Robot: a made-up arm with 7 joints.
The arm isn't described. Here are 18 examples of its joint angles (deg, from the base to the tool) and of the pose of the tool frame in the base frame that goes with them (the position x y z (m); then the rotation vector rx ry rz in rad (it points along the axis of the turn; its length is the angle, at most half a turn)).
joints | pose
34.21 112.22 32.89 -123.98 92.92 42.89 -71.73 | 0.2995 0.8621 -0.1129 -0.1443 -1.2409 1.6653
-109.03 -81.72 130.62 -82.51 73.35 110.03 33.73 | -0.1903 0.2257 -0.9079 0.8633 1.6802 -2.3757
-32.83 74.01 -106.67 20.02 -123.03 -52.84 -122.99 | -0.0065 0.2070 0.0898 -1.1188 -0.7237 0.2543
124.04 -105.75 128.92 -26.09 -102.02 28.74 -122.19 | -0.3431 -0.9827 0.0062 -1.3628 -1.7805 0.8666
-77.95 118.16 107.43 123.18 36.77 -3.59 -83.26 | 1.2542 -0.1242 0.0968 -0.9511 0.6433 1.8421
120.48 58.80 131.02 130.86 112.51 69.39 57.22 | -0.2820 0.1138 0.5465 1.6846 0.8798 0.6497
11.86 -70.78 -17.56 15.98 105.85 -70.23 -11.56 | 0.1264 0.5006 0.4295 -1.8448 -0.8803 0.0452
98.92 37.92 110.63 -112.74 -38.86 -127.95 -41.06 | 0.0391 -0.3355 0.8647 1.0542 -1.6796 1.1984
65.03 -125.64 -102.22 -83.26 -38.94 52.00 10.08 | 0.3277 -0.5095 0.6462 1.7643 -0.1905 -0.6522
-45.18 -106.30 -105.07 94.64 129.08 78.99 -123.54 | -0.7139 0.3692 0.3372 0.2873 0.6321 -1.2802
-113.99 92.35 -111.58 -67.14 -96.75 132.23 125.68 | 0.7174 -0.6467 -0.5308 0.9712 -2.3650 0.1703
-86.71 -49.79 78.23 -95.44 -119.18 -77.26 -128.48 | -0.2613 -0.4656 -0.5367 0.7768 0.5118 0.6614
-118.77 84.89 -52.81 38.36 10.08 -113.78 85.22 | 0.1785 -0.4112 -0.3053 0.6611 -0.4697 -1.3755
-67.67 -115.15 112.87 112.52 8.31 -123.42 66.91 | 0.2017 0.0980 0.0199 -0.6764 -0.5805 1.1345
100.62 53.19 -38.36 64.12 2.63 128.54 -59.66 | -0.3633 -0.4730 0.2363 0.9694 1.9498 -1.1184
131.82 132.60 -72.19 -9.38 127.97 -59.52 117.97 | -0.3348 0.2182 -0.4322 1.1635 0.9525 2.6715
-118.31 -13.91 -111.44 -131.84 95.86 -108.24 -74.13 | 1.0862 0.0210 0.6193 0.2756 0.8566 1.7201
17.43 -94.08 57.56 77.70 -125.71 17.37 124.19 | -0.6552 0.2486 -0.1184 -0.1232 -0.1178 -2.3557
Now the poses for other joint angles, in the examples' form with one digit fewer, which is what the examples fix.
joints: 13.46 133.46 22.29 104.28 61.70 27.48 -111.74
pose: 0.393 0.583 -0.743 0.365 0.908 2.424
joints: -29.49 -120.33 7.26 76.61 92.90 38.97 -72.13
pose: 0.128 -0.373 0.176 1.464 2.180 0.516
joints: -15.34 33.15 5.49 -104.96 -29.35 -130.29 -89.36
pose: 0.785 0.189 0.250 0.930 -0.172 0.046
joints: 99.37 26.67 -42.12 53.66 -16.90 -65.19 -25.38
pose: -0.453 -0.227 0.053 -1.057 0.545 1.143
